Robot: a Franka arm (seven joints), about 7 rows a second.
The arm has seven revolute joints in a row. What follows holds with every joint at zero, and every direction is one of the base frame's.
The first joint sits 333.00 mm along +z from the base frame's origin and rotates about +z.
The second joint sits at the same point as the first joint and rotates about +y.
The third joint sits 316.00 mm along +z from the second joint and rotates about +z.
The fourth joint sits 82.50 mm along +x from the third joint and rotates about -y.
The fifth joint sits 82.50 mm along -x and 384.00 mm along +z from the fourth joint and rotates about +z.
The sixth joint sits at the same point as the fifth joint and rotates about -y.
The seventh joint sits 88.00 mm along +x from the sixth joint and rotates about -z.
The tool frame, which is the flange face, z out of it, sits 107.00 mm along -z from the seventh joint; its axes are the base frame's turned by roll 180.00, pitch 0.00 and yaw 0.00 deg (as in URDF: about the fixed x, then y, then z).
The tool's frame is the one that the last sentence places.
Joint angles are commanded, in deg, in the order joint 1, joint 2, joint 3, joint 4, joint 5, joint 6, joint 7. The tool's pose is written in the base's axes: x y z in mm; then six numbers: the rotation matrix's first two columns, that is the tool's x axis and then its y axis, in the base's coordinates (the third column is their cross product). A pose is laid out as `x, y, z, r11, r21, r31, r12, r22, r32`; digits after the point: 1 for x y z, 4 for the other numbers.
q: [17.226 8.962 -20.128 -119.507 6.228 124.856 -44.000]
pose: 563.4, -21.3, 350.9, 0.7925, 0.6097, -0.0157, 0.6080, -0.7917, -0.0599
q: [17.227 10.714 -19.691 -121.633 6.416 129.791 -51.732]
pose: 562.2, -18.6, 325.6, 0.7029, 0.7113, -0.0036, 0.7107, -0.7025, -0.0384
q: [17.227 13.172 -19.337 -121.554 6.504 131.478 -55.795]
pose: 565.3, -15.8, 305.5, 0.6471, 0.7622, -0.0181, 0.7614, -0.6472, -0.0378
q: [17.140 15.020 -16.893 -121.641 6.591 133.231 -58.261]
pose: 567.1, 6.5, 288.3, 0.5828, 0.8124, -0.0203, 0.8113, -0.5831, -0.0416
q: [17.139 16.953 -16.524 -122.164 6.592 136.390 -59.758]
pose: 568.3, 8.8, 270.6, 0.5571, 0.8302, -0.0218, 0.8298, -0.5575, -0.0245
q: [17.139 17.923 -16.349 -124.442 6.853 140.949 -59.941]
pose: 561.9, 8.0, 252.4, 0.5575, 0.8300, -0.0147, 0.8301, -0.5576, -0.0009
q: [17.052 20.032 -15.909 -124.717 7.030 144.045 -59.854]
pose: 562.6, 10.0, 235.0, 0.5559, 0.8311, -0.0158, 0.8313, -0.5557, 0.0159
